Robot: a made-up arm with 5 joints. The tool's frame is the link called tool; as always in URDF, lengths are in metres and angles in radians.
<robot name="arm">
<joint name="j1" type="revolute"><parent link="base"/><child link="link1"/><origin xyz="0.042 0.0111 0.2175" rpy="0 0 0"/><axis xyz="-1 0 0"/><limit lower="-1.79" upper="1.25"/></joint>
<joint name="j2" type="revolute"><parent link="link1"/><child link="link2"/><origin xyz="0.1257 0.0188 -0.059" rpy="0 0 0"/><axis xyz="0 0 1"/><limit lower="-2.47" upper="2.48"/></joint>
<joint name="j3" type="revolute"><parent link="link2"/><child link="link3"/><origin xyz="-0.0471 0.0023 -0.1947" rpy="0 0 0"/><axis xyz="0 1 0"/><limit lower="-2.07" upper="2.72"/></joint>
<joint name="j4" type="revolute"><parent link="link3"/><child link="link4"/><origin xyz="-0.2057 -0.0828 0.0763" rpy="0 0 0"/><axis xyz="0 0 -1"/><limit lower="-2.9" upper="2.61"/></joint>
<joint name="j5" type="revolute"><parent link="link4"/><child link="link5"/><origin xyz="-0.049 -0.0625 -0.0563" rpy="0 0 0"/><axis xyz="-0.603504 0.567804 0.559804"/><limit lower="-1.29" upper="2.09"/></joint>
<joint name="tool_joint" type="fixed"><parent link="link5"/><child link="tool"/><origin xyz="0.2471 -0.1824 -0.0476" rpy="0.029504 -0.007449 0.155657"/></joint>
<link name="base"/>
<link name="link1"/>
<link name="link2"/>
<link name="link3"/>
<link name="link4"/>
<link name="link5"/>
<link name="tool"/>
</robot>
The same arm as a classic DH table. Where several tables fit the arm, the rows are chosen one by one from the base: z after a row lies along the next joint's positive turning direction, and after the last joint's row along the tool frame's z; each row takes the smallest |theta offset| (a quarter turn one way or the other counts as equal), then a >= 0, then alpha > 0; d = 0 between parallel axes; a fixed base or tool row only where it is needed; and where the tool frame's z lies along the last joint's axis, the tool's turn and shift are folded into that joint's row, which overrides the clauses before.
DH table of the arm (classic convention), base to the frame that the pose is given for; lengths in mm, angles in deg. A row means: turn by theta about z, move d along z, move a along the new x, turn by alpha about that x. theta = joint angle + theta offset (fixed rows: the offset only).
base (fixed): theta0 90.00; d 217.5; a 11.1; alpha -90.00
j1: theta0 0.00; d -167.7; a 18.8; alpha 90.00
j2: theta0 90.00; d -253.7; a 47.1; alpha 90.00
j3: theta0 0.00; d -80.5; a 205.7; alpha 90.00
j4: theta0 -46.75; d -24.8; a 79.1; alpha -124.04
j5: theta0 -1.64; d -372.4; a -40.2; alpha -57.04
tool (fixed): theta0 143.08; d 155.1; a 0.0; alpha 0.00
Joint limits (deg, base to tool): -102.56..71.62 -141.52..142.09 -118.60..155.84 -166.16..149.54 -73.91..119.75

